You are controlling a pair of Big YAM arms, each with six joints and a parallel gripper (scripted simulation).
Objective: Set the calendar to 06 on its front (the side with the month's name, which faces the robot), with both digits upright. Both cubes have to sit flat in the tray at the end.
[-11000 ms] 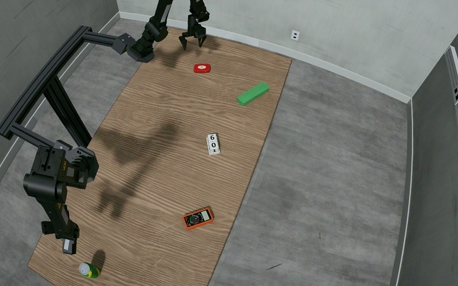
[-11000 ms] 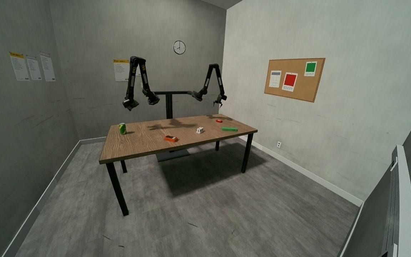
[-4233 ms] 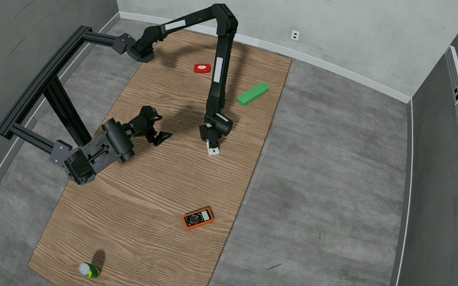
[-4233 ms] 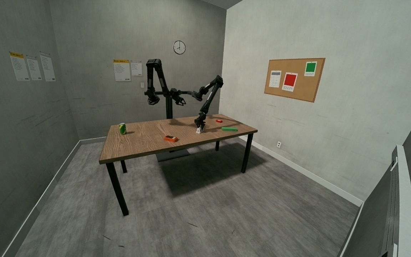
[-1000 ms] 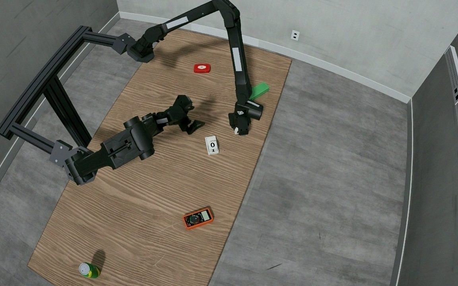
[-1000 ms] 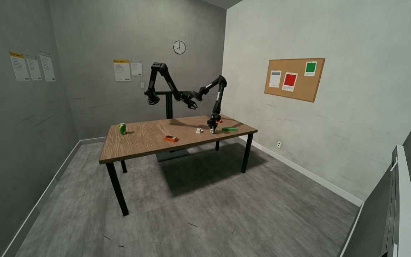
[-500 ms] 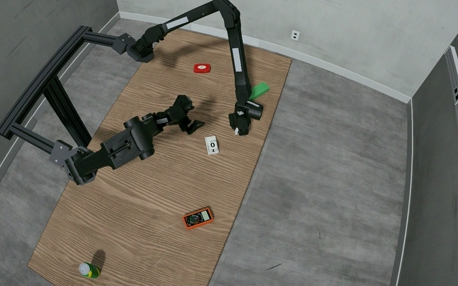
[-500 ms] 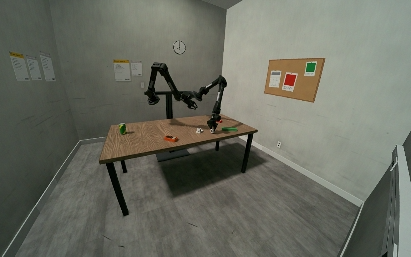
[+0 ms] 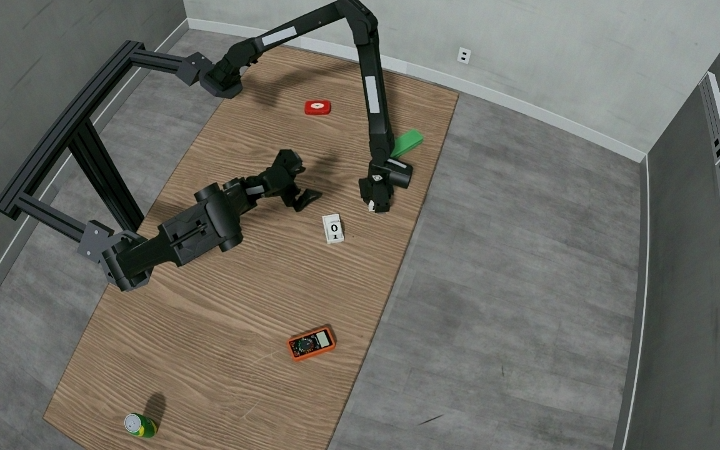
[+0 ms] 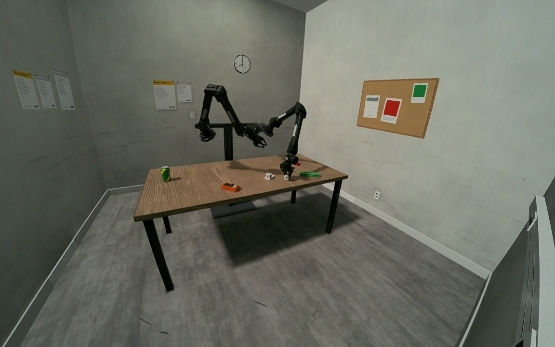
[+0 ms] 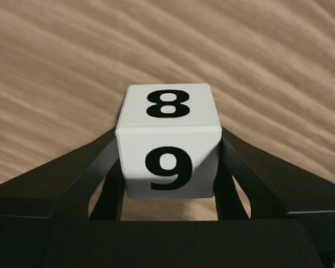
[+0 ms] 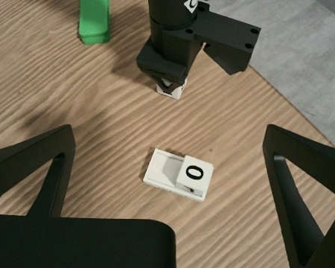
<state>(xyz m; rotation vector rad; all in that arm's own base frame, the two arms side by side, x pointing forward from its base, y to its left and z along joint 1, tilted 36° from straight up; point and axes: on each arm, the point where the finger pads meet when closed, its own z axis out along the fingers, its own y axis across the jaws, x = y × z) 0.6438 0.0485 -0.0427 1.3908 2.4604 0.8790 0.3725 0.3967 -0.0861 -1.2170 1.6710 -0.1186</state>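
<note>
Right now my left hand is 120 mm to the left of the white tray, 110 mm past it and 20 mm above it. Also, from my left hand: orange multimeter 510 mm to the right, 70 mm behind, 10 mm below; then red case 360 mm to the left, 300 mm behind, 10 mm below.
</note>
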